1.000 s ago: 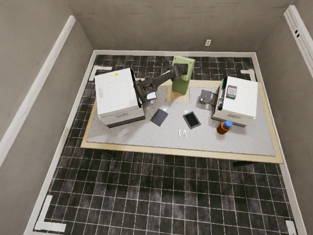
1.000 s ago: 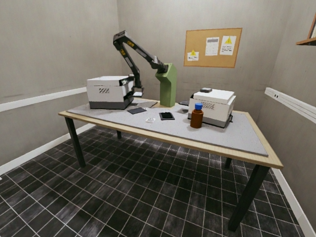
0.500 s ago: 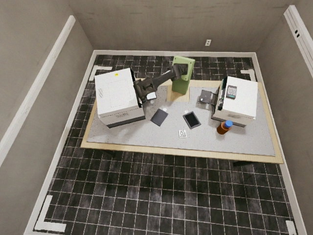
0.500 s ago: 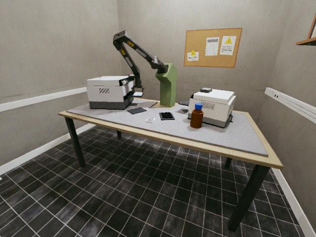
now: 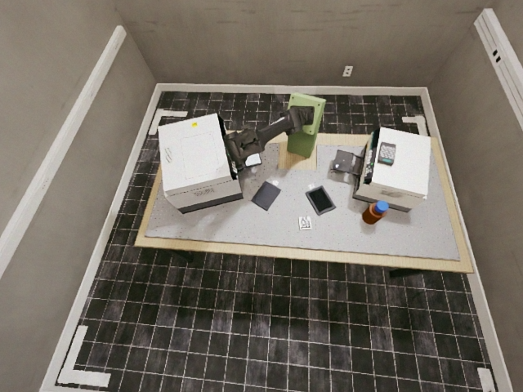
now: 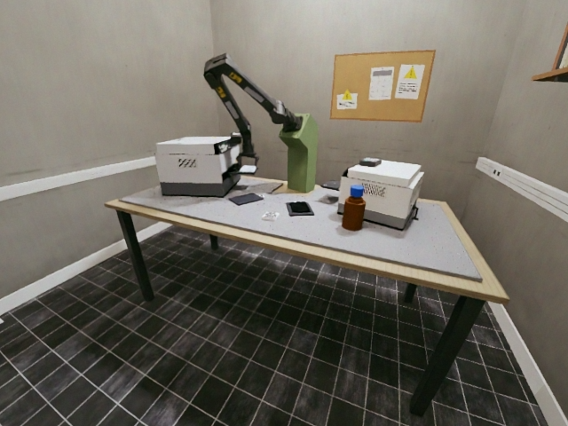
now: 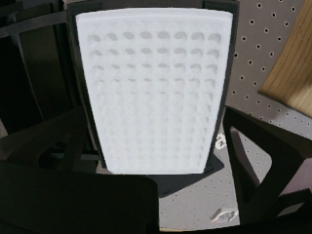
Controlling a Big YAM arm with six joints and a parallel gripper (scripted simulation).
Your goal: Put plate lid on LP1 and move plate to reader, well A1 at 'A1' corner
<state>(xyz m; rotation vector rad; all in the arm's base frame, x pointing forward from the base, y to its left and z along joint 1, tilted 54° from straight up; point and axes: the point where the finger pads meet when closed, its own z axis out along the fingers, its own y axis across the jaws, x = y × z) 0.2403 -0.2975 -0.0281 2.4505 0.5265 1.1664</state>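
The white well plate lies 1 cm below my hand. Also, from my hand: brown capped bottle: 33 cm ahead, 69 cm to the left, 2 cm below; then dark flat lid: 23 cm ahead, 42 cm to the left, 12 cm below.
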